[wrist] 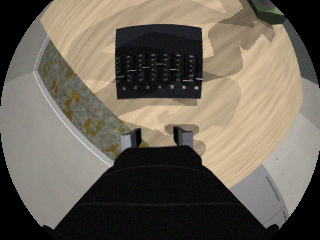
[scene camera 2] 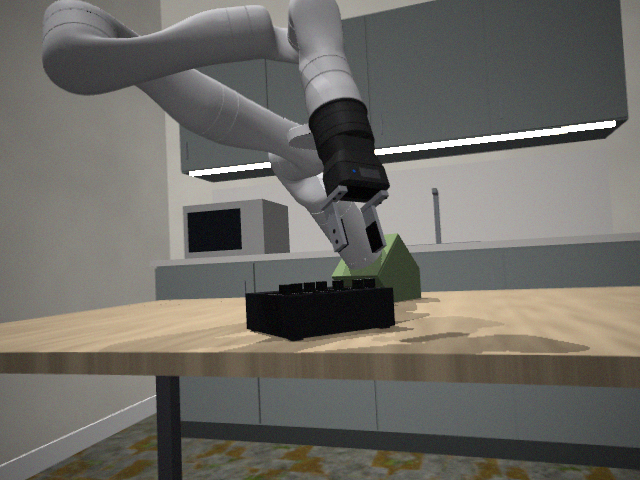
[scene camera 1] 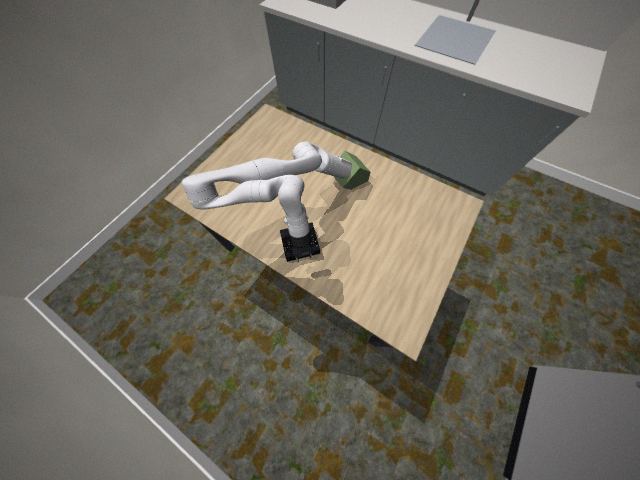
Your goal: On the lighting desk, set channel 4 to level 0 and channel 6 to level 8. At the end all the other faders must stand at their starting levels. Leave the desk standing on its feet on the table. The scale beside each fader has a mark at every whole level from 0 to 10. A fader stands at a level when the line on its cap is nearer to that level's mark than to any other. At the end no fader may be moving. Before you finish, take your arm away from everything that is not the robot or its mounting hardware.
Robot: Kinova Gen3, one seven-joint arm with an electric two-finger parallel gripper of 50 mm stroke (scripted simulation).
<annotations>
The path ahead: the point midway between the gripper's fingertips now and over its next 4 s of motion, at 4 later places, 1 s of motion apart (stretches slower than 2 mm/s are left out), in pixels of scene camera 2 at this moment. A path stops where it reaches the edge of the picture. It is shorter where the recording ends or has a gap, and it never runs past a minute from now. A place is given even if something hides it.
My gripper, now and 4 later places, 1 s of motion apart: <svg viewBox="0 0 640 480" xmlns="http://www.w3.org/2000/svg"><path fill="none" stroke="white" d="M361 248L322 219L310 218L312 261L312 272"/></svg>
</annotations>
